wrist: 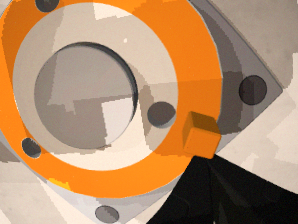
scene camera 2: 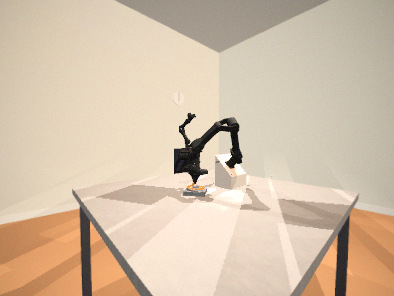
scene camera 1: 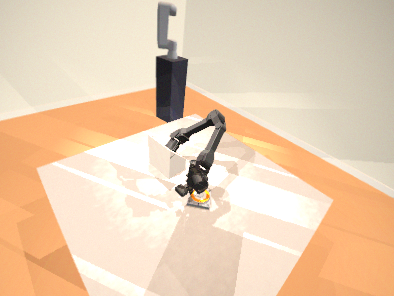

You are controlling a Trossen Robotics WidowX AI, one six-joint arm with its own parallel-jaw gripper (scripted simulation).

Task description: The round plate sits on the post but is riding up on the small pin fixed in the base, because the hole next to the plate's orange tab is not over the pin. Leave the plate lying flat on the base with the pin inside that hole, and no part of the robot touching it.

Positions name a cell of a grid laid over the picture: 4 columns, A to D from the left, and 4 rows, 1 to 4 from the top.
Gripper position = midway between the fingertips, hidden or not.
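Observation:
A grey square base (wrist: B2) is there for me to see, and so is my own gripper (wrist: C3).

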